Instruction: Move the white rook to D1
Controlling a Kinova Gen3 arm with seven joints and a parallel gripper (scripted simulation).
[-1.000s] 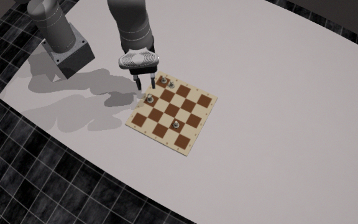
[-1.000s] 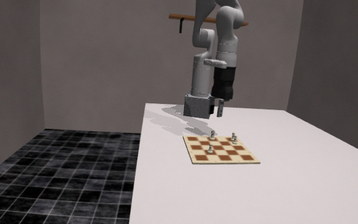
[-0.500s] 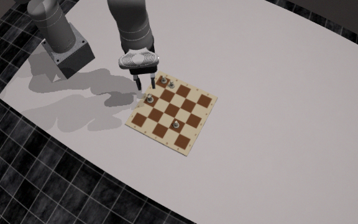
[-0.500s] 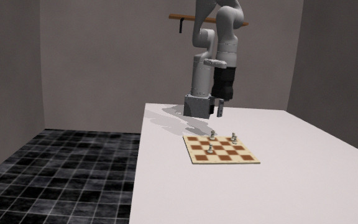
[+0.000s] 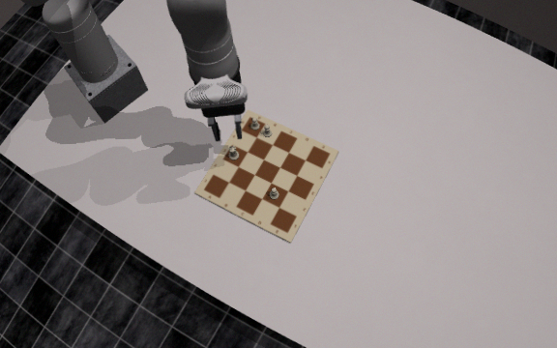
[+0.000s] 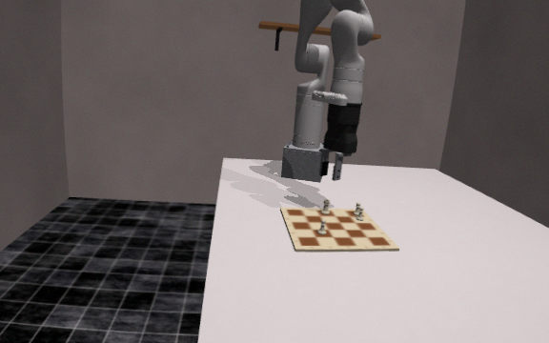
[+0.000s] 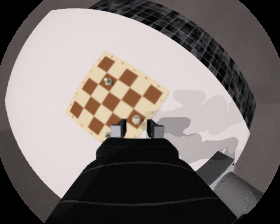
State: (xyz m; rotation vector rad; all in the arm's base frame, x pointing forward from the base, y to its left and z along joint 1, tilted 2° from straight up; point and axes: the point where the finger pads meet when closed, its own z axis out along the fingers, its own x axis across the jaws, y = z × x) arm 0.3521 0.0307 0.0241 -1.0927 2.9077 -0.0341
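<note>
The chessboard lies 110 mm below my hand, 80 mm ahead of it and 10 mm to the left of it.
</note>
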